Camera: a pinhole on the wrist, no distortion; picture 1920 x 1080 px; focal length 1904.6 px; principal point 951.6 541.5 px. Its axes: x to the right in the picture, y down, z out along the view. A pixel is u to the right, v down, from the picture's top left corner.
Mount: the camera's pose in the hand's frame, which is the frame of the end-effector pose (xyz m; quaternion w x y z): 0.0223 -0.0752 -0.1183 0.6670 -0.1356 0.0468 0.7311
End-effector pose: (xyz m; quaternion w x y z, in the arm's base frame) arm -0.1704 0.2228 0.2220 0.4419 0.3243 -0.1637 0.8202
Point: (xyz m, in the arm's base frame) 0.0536 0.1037 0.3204
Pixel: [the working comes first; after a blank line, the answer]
In the camera's frame: -0.1222 0.0833 0.3349

256.4 1015.2
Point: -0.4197 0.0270 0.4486
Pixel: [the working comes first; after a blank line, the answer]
In the camera's frame: 0.2950 -0.1833 0.3687

outside the picture
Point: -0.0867 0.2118 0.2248
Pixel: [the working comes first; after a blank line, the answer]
In the camera's frame: -0.0256 0.0408 0.1635

653.3 1016.4
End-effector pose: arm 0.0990 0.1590 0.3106 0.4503 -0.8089 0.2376 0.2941
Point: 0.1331 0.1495 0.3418
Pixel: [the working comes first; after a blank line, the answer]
In the camera's frame: 0.0162 0.0041 0.0966

1271.1 621.6
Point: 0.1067 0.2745 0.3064
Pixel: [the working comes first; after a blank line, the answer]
In the camera's frame: -0.0385 0.0010 0.2174

614.5 550.4
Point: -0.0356 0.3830 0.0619
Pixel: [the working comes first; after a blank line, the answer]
In the camera's frame: 0.0736 -0.0982 0.4808

1243.2 152.3
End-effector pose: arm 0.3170 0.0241 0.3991 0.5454 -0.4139 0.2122 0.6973
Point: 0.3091 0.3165 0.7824
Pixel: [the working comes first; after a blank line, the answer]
In the camera's frame: -0.2000 0.1035 0.5387

244.6 907.3
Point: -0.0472 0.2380 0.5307
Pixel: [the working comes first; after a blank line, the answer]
In the camera's frame: 0.1898 -0.1075 0.5383

1623.2 161.1
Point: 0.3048 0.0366 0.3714
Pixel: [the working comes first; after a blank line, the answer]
In the camera's frame: 0.0529 -0.0303 0.1319

1714.6 103.5
